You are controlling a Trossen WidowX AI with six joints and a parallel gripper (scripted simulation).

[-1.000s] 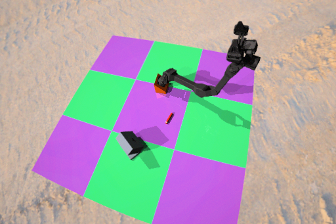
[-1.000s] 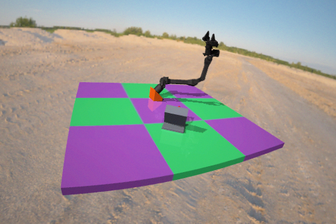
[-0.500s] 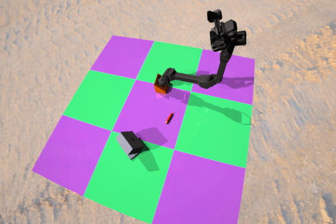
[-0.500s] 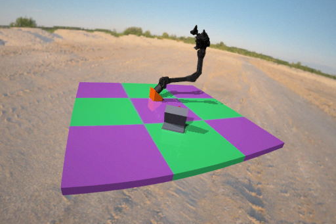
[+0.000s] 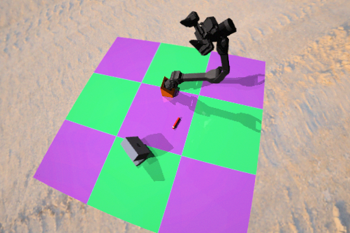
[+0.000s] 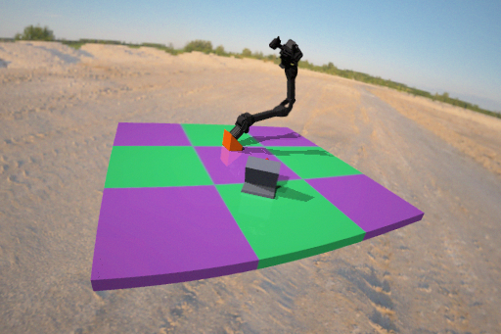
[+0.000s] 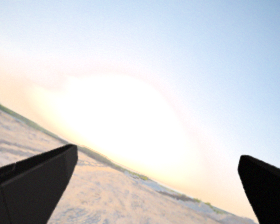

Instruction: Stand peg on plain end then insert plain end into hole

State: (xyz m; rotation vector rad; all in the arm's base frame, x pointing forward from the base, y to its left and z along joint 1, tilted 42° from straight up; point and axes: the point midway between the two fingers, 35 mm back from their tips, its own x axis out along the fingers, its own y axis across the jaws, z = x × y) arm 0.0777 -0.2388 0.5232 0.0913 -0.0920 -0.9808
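The peg lies 130 mm ahead of my gripper tip, 60 mm to the right of it and 620 mm below it. Round my gripper tip: grey sloped panel: 330 mm ahead, 250 mm to the right, 550 mm below.
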